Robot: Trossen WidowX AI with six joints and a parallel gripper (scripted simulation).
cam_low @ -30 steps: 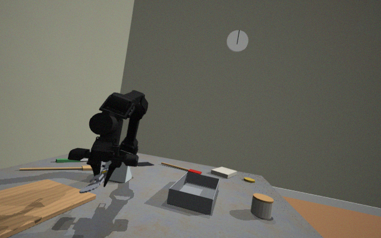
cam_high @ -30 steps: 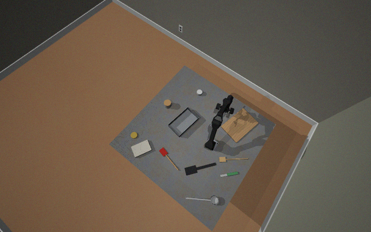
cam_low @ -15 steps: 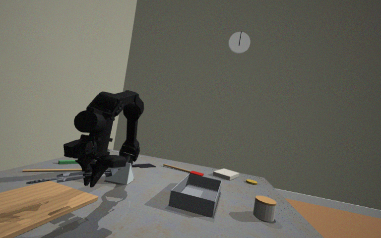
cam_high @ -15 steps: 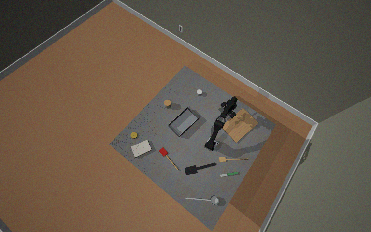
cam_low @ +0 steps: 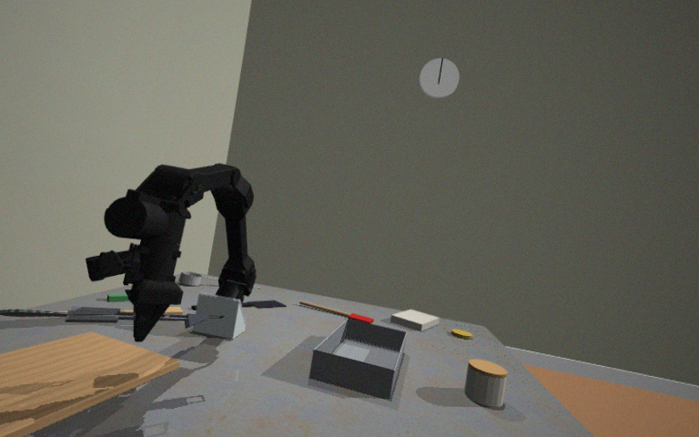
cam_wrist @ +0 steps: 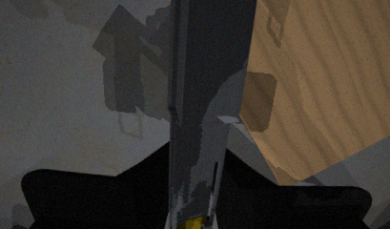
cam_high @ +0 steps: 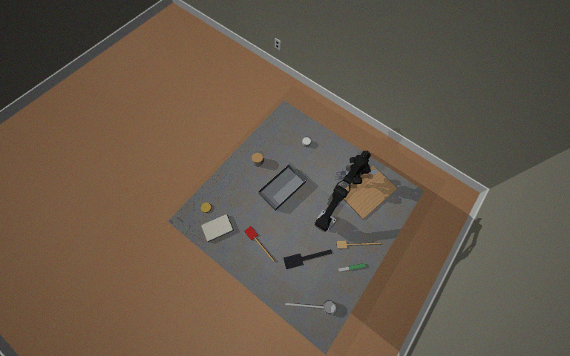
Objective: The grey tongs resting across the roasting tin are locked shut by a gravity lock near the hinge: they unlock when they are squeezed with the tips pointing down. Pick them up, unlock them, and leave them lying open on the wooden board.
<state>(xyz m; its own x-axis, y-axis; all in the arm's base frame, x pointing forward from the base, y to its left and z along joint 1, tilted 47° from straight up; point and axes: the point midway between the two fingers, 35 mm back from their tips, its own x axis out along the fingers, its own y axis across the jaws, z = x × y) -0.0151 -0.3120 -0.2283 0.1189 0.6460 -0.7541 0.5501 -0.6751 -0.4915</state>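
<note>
Right now my gripper tip is 20 mm short of the yellow lock piece, 20 mm to the right of it and 40 mm below it. From my gripper tip the other things lie so: roasting tin (390 mm ahead, 330 mm to the left, 70 mm below); wooden board (160 mm behind, 10 mm to the left, 90 mm below); black spatula (660 mm to the left, 100 mm below).
</note>
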